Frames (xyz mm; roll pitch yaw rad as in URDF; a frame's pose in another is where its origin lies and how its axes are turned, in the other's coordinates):
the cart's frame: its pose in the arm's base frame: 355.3 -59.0 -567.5 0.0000 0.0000 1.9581
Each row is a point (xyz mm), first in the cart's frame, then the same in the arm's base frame.
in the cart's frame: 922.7 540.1 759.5
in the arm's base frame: -493.3 591.4 192.0
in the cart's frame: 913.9 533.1 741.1
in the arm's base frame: -483.5 585.9 173.6
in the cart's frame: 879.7 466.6 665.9
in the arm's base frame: -409.0 579.3 98.4
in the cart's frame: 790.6 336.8 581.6
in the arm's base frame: -255.2 545.8 14.1
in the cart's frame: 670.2 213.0 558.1
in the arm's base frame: -95.1 481.1 -9.4
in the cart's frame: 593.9 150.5 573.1
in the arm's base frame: -8.4 434.1 5.6
